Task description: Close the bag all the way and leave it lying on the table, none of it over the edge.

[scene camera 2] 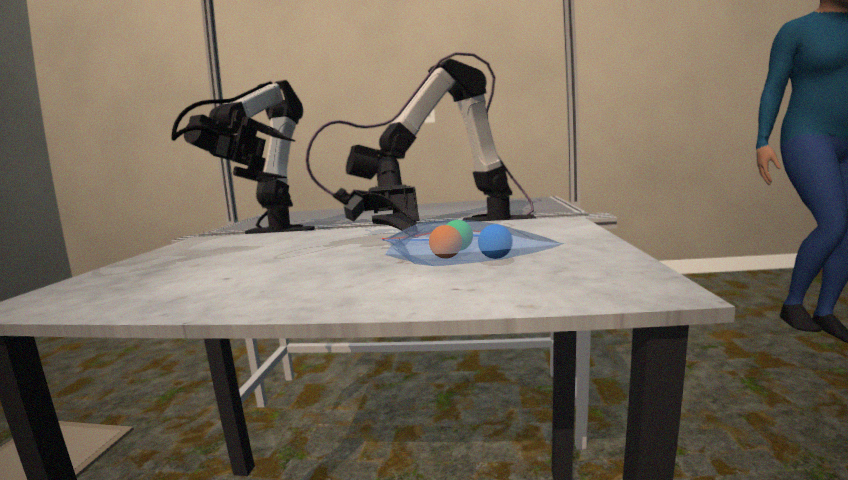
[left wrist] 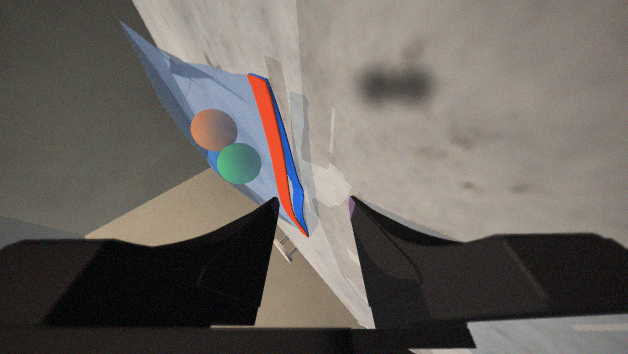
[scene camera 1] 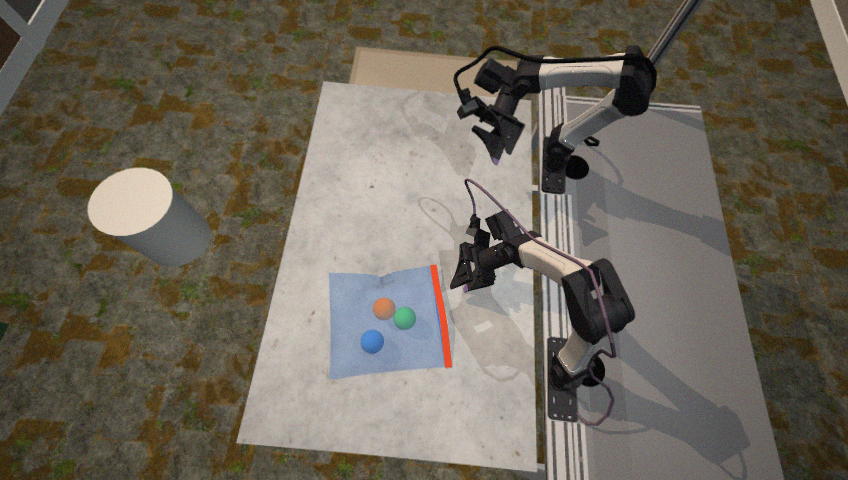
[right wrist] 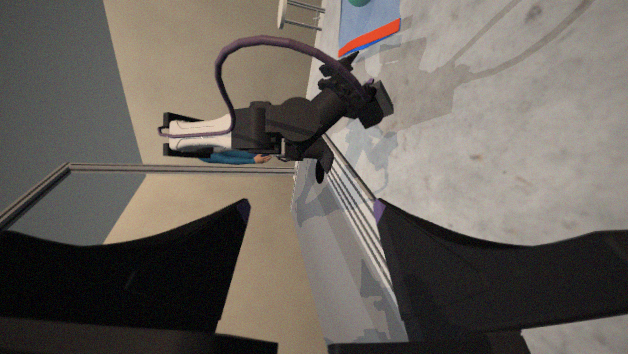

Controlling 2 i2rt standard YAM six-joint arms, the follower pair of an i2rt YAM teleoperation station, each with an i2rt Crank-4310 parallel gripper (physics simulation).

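Note:
The translucent blue bag [scene camera 1: 345, 297] [left wrist: 225, 95] [right wrist: 372, 20] lies on the table, inside its edges. Its mouth, at the right in scene camera 1, has a red strip [scene camera 1: 440, 315] [left wrist: 272, 135] and a blue strip [left wrist: 298, 197]; a narrow gap shows between them near the closer end in the left wrist view. Orange [scene camera 1: 383, 308] [scene camera 2: 445, 240], green [scene camera 1: 404, 318] and blue [scene camera 1: 371, 341] [scene camera 2: 495, 240] balls are inside. My left gripper [scene camera 1: 459, 287] [left wrist: 313, 199] is open and empty, above and right of the strip's upper end in scene camera 1. My right gripper [scene camera 1: 502, 156] [right wrist: 311, 201] is open, far from the bag.
The pale table [scene camera 1: 368, 226] [scene camera 2: 238, 297] meets the metal rail [scene camera 1: 559, 261] and grey bench [scene camera 1: 672, 261] at the right in scene camera 1. A round white-topped stool or drum [scene camera 1: 130, 201] stands off the table's left side. A person [scene camera 2: 815, 118] stands right of the table in scene camera 2.

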